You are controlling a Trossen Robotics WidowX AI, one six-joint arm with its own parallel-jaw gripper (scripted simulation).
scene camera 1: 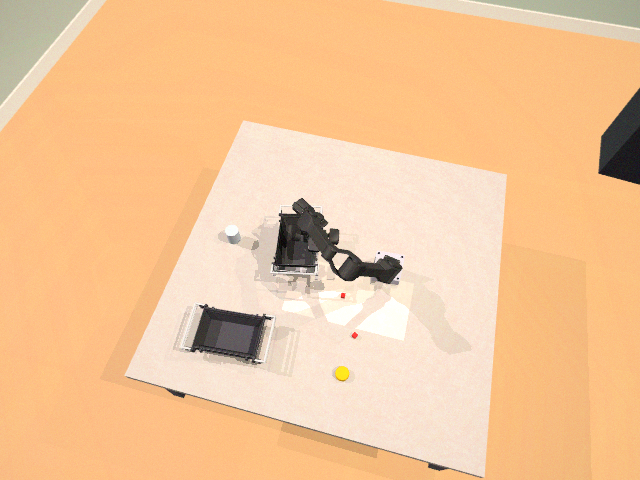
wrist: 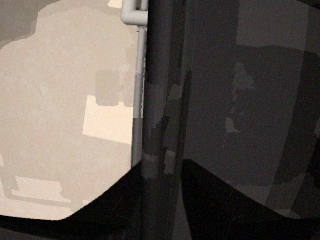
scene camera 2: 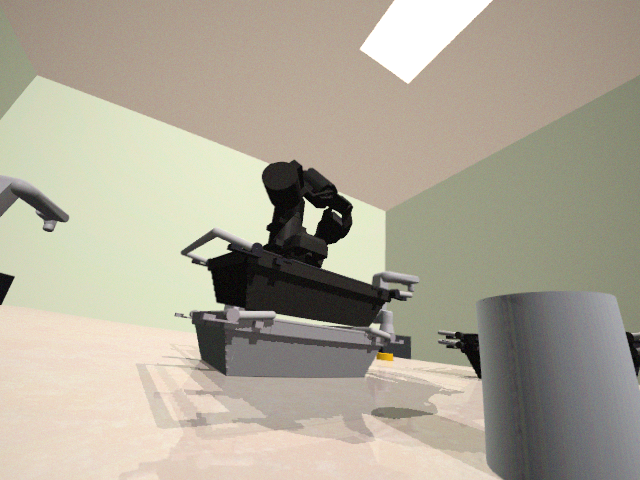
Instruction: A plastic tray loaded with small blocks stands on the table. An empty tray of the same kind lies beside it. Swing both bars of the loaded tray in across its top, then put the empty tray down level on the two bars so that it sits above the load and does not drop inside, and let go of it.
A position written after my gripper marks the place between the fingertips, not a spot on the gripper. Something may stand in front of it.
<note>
I see my gripper [wrist: 166, 166] and a dark tray [scene camera 2: 249, 277].
The dark tray is seen too in scene camera 1 [scene camera 1: 289, 253].
</note>
